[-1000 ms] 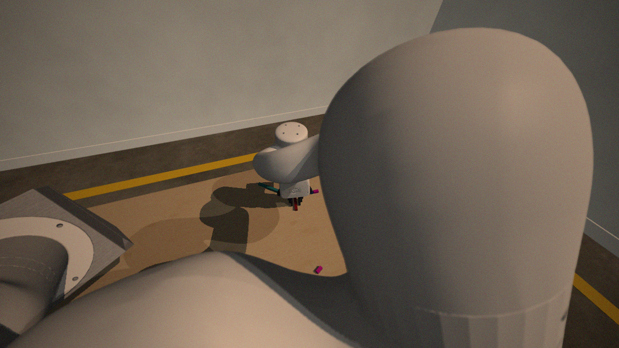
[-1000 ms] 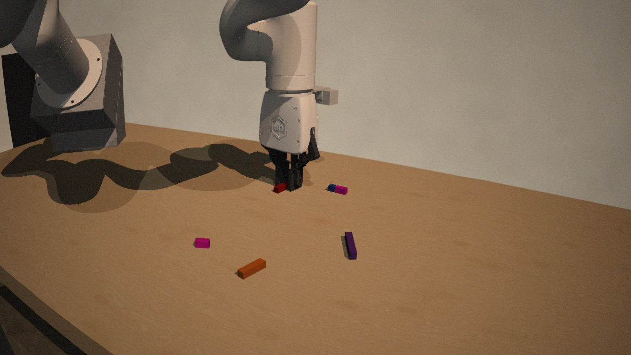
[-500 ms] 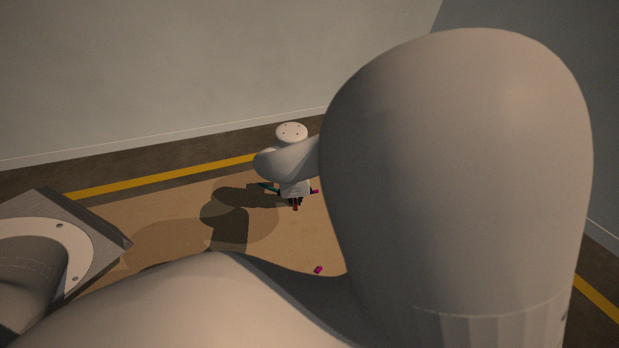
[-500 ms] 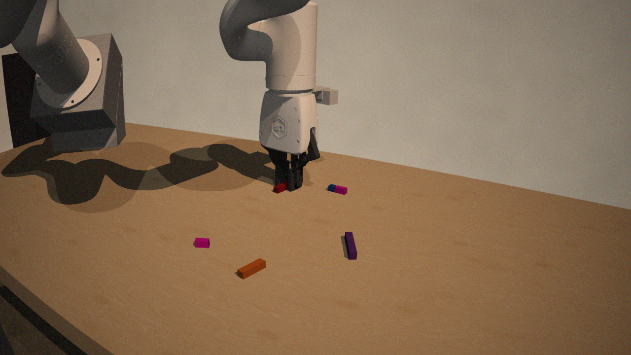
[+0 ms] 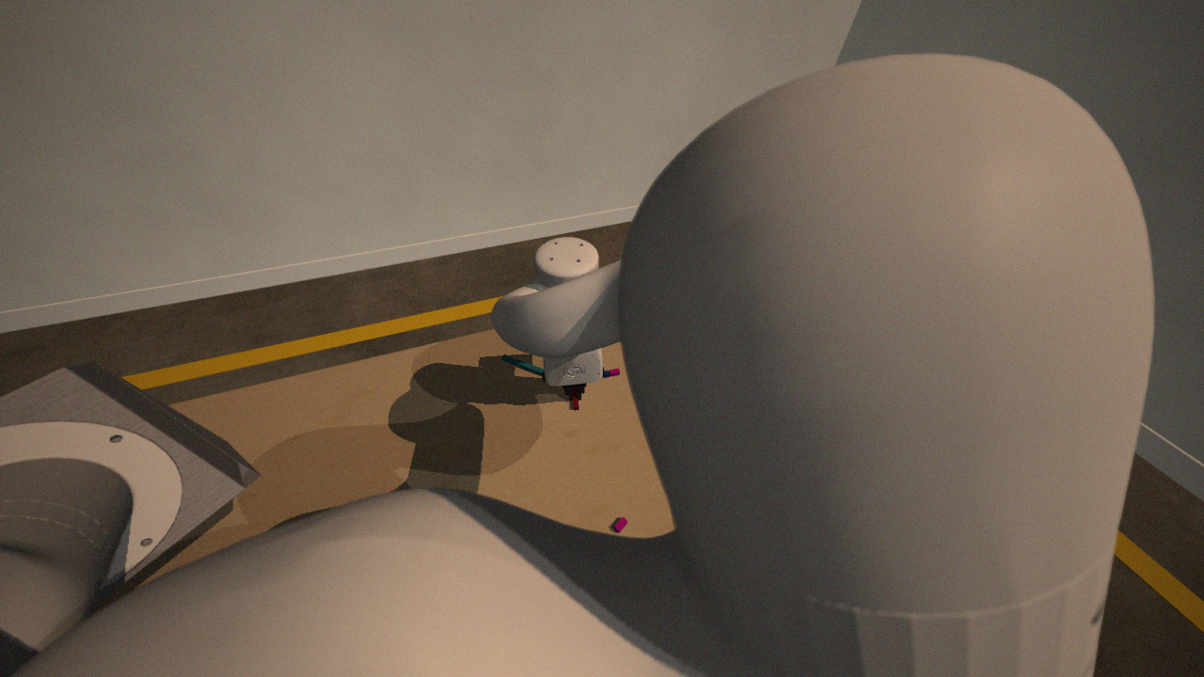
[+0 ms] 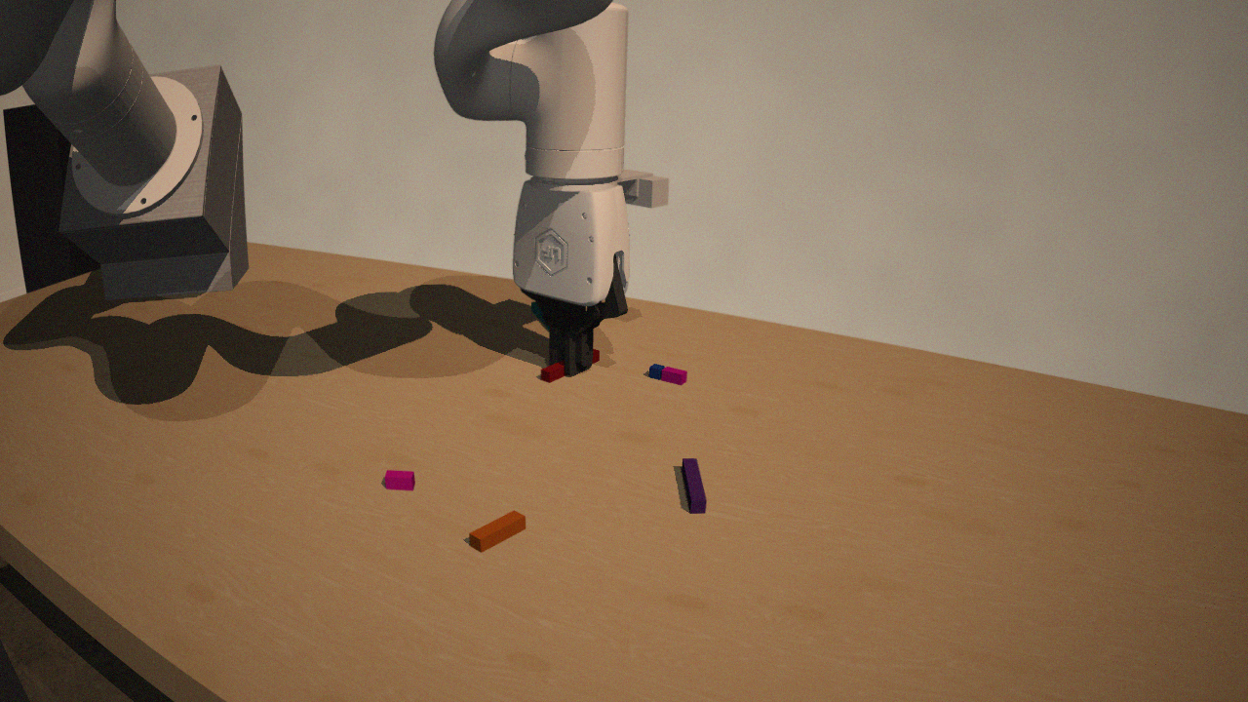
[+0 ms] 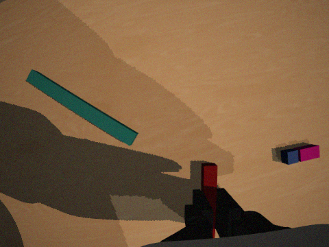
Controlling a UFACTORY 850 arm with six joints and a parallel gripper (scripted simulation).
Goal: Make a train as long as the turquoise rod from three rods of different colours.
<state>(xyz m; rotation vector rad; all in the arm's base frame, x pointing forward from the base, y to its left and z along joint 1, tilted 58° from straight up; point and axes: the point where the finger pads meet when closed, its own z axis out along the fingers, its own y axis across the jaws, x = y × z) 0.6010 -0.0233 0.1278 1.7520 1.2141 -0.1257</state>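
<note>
My gripper is now 20 mm above the red rod. The rest, counted from my hand: purple rod: 110 mm ahead, 210 mm to the right, 20 mm below; turquoise rod: 40 mm behind, 120 mm to the left, 20 mm below; blue rod: 80 mm ahead, 10 mm to the right, 20 mm below.
</note>
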